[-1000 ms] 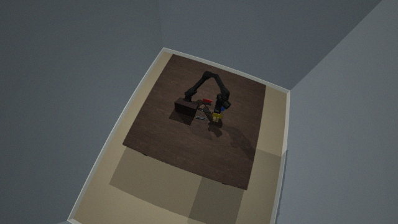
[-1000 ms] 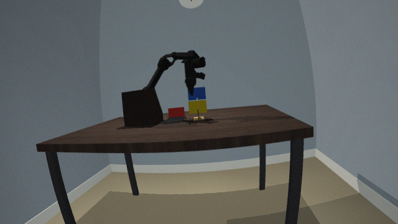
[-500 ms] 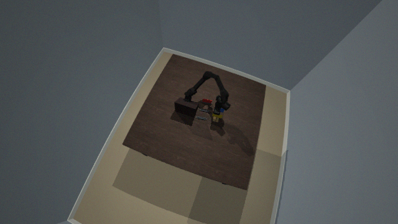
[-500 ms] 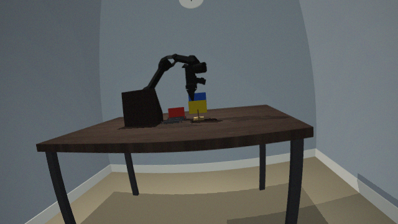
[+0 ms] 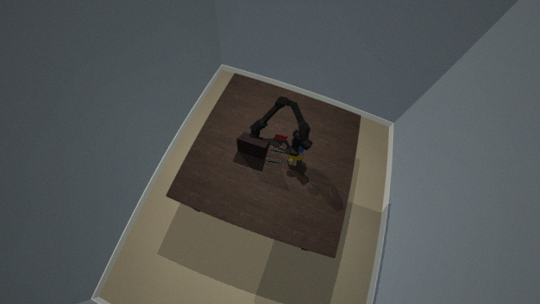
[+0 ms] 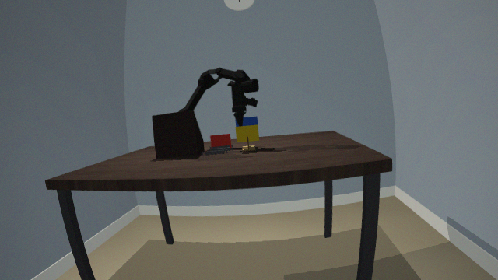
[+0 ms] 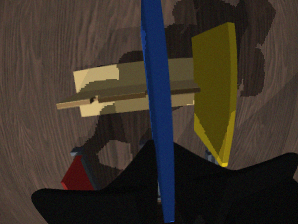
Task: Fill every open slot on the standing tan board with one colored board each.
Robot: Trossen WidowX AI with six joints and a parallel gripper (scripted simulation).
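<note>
The yellow board is 50 mm to the right of my gripper tip, 40 mm below it and 20 mm ahead of it. Round my gripper tip: red board (110 mm to the left, 110 mm behind, 80 mm below); then tan board (70 mm below, 30 mm ahead); then blue board (30 mm ahead).
</note>
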